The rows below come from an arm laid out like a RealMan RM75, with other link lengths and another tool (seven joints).
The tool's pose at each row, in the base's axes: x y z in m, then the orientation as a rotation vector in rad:
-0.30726, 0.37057, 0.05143, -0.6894, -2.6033, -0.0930
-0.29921, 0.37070, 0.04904, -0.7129, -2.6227, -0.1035
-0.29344, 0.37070, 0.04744, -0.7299, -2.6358, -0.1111
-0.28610, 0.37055, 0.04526, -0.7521, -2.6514, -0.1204
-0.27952, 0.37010, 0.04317, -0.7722, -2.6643, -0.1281
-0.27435, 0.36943, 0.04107, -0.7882, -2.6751, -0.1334
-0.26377, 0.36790, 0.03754, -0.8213, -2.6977, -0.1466
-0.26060, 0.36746, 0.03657, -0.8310, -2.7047, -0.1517
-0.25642, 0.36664, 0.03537, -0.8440, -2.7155, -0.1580
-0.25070, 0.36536, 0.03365, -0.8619, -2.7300, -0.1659
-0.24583, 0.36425, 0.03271, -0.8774, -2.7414, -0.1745
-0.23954, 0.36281, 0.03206, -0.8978, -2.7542, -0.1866
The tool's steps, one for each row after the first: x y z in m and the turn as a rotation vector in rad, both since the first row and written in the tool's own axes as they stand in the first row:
-0.00724, 0.00413, -0.00105, -0.0158, -0.0222, 0.0100
-0.01242, 0.00700, -0.00193, -0.0270, -0.0375, 0.0174
-0.01914, 0.01054, -0.00293, -0.0409, -0.0563, 0.0273
-0.02536, 0.01343, -0.00377, -0.0527, -0.0724, 0.0366
-0.03060, 0.01545, -0.00407, -0.0616, -0.0858, 0.0439
-0.04105, 0.01942, -0.00540, -0.0815, -0.1138, 0.0584
-0.04414, 0.02061, -0.00587, -0.0882, -0.1223, 0.0623
-0.04828, 0.02198, -0.00661, -0.0970, -0.1350, 0.0673
-0.05406, 0.02372, -0.00758, -0.1085, -0.1524, 0.0744
-0.05876, 0.02516, -0.00888, -0.1194, -0.1663, 0.0803
-0.06458, 0.02698, -0.01107, -0.1339, -0.1824, 0.0885

